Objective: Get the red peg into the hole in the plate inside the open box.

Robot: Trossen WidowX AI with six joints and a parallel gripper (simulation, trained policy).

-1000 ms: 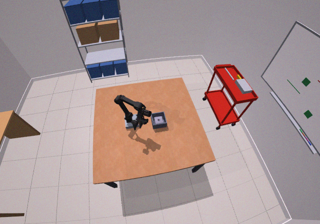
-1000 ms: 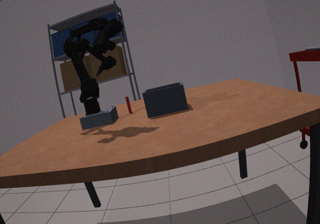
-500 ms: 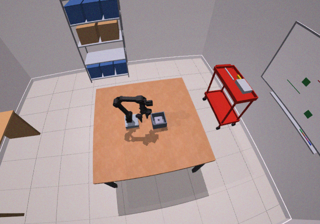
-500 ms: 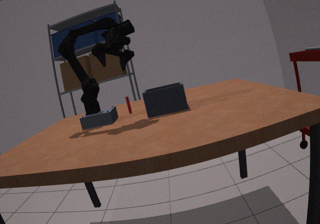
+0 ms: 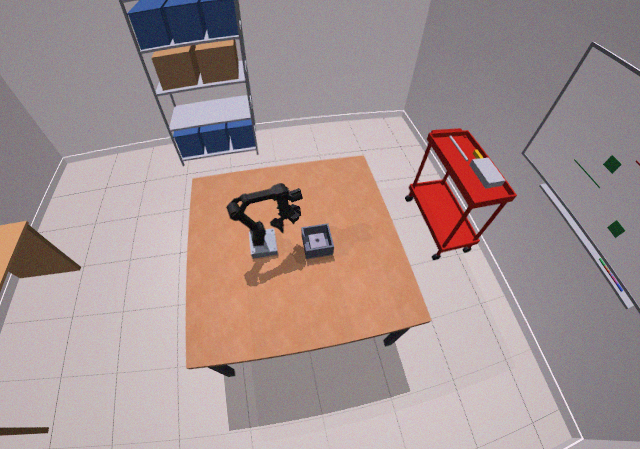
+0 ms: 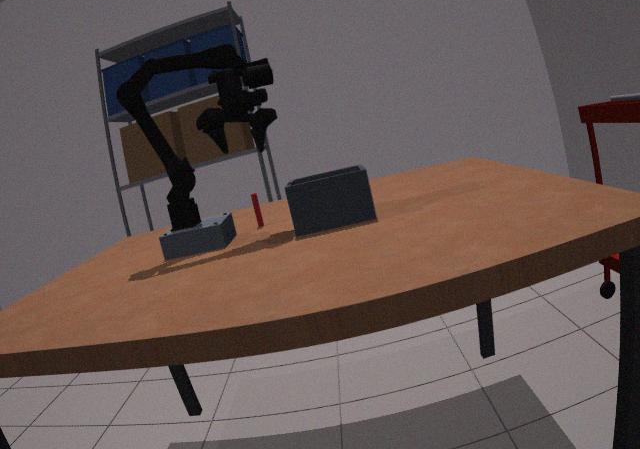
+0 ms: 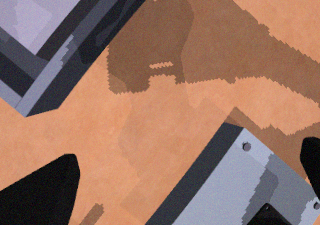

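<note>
My gripper tip is 150 mm to the right of the red peg, 140 mm above it and 40 mm past it. From my gripper tip the other things lie so: light grey plate 160 mm ahead, 140 mm below, 20 mm to the right; dark grey box 160 mm below, 160 mm ahead, 20 mm to the right.
</note>
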